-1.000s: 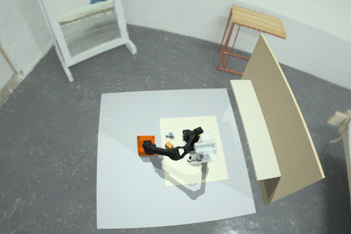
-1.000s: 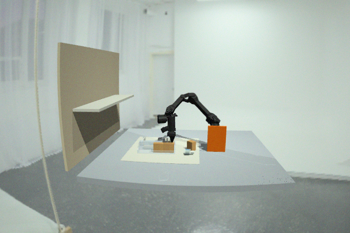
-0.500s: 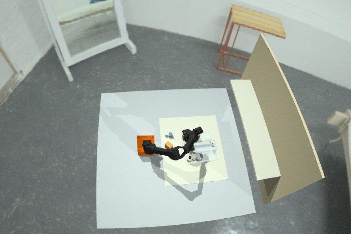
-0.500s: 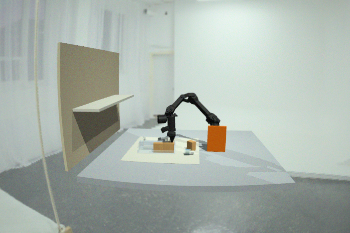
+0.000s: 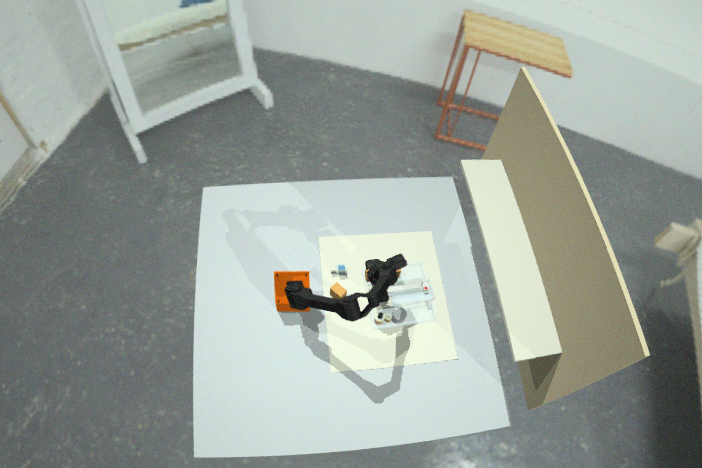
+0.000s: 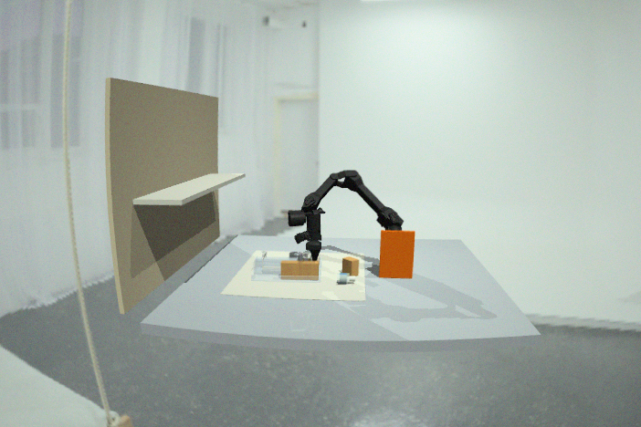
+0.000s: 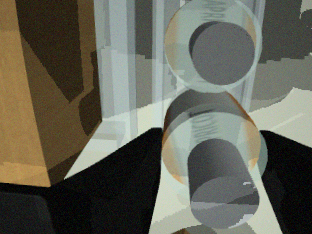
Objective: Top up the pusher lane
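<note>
My gripper tip is 15 cm past the tan box and 2 cm above it.
</note>
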